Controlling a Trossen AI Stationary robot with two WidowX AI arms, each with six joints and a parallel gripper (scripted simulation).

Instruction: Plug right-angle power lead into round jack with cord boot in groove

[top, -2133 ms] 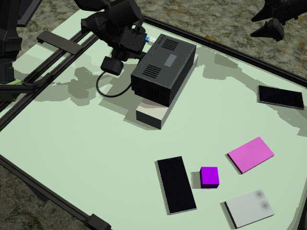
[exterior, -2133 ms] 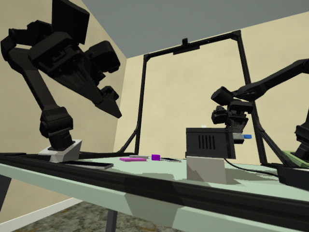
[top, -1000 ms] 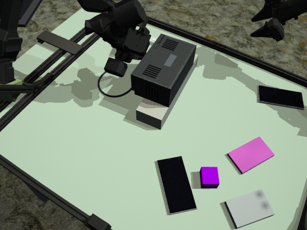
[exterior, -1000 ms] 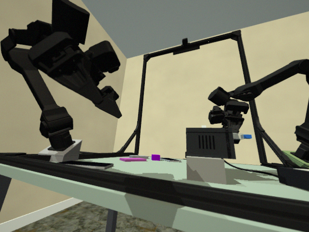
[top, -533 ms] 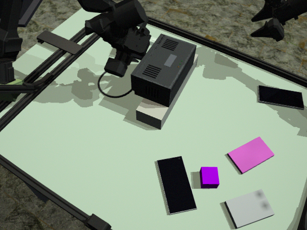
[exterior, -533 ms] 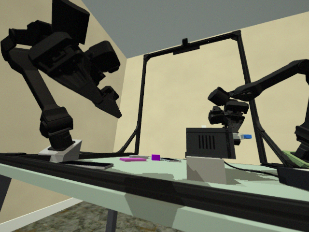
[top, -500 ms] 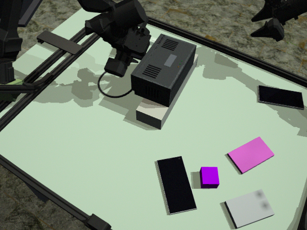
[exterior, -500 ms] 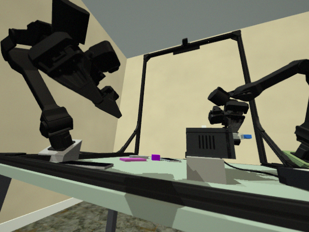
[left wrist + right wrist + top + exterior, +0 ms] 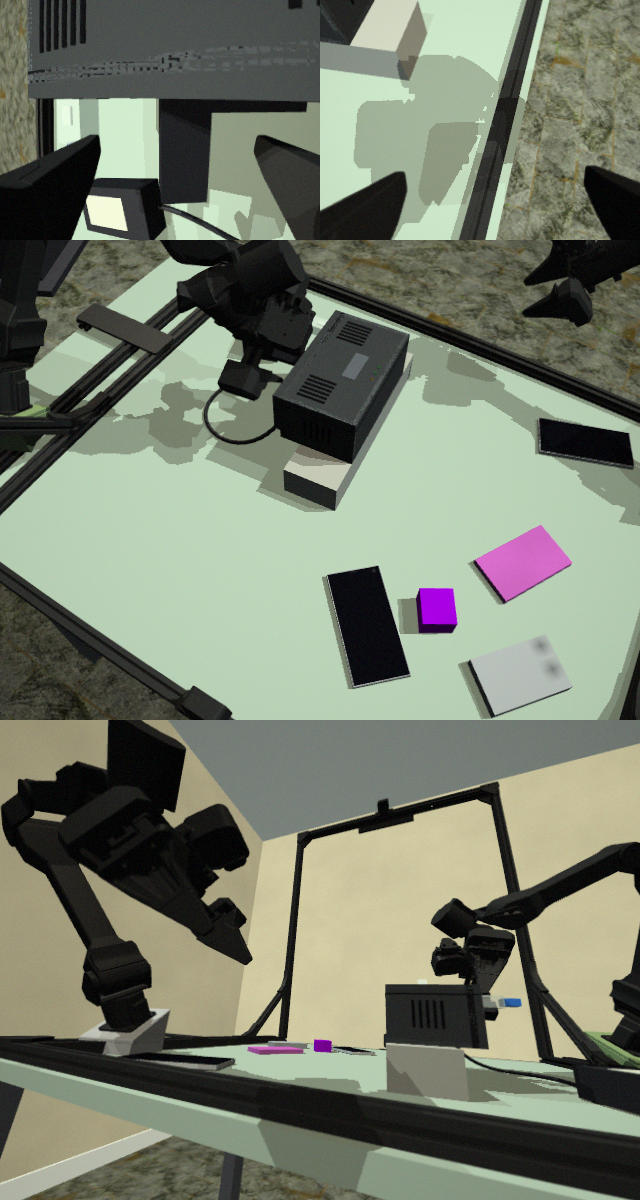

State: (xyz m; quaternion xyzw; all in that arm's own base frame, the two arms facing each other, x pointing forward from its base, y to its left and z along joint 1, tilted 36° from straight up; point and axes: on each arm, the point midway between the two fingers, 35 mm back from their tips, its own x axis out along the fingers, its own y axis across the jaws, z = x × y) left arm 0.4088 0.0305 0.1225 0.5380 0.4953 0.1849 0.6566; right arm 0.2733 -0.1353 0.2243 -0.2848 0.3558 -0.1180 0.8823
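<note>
Right now my left hand is 80 mm short of the white plug, 50 mm to the left of it and 20 mm above it. Also, from my left hand: purple cube (320 mm behind, 240 mm to the right, 120 mm below).
</note>
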